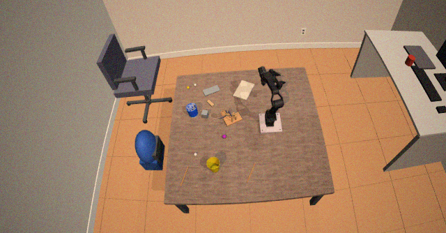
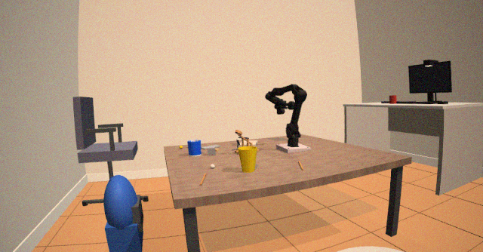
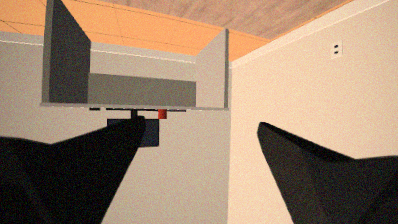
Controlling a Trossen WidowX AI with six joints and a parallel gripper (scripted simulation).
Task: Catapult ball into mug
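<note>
My gripper tip is now 470 mm short of the wooden catapult, 200 mm above it and 190 mm to the right of it. From my gripper tip the other things lie so: purple ball (510 mm ahead, 350 mm to the left, 250 mm below); wood block (630 mm ahead, 260 mm below); pad (320 mm ahead, 260 mm below, 120 mm to the right).
</note>
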